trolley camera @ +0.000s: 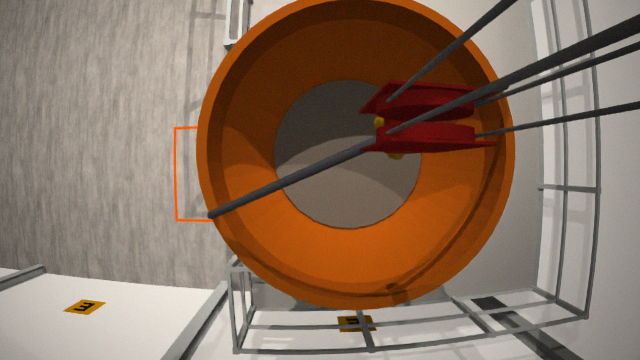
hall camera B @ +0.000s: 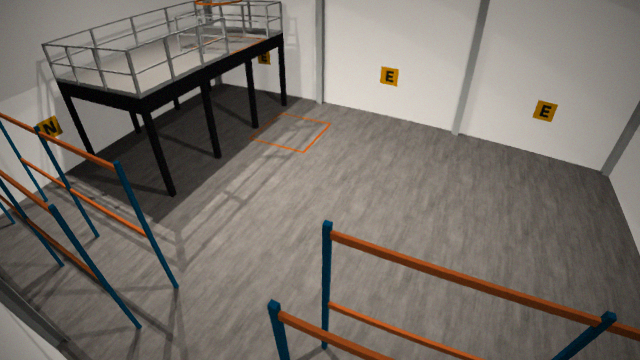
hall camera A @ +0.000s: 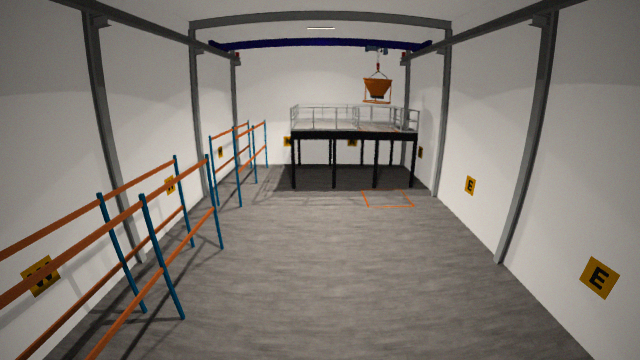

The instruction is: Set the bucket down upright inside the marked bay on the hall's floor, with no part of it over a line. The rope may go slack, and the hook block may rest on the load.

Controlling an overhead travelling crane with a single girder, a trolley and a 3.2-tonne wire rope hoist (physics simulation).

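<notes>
The orange bucket (hall camera A: 377, 87) (trolley camera: 350, 260) hangs upright in the air, with its base frame above the raised platform and its railings. In hall camera B part of its base ring (hall camera B: 220, 3) shows at the top edge. The red hook block (hall camera A: 378, 66) (trolley camera: 430, 139) is above the bucket, joined to its bail, and the ropes run up to the trolley. The marked bay (hall camera A: 390, 206) (hall camera B: 277, 145) (trolley camera: 175, 175) is an orange outline on the floor in front of the platform. In the trolley camera the bucket hides part of this outline.
The platform (hall camera A: 350, 135) (hall camera B: 175, 89) (trolley camera: 517, 235) stands on black legs, with grey railings around its deck. Another orange outline (hall camera B: 247, 46) lies on the deck. Blue and orange racks (hall camera A: 117, 240) (hall camera B: 465, 278) stand along the west side. The blue girder (hall camera A: 320, 42) spans the hall.
</notes>
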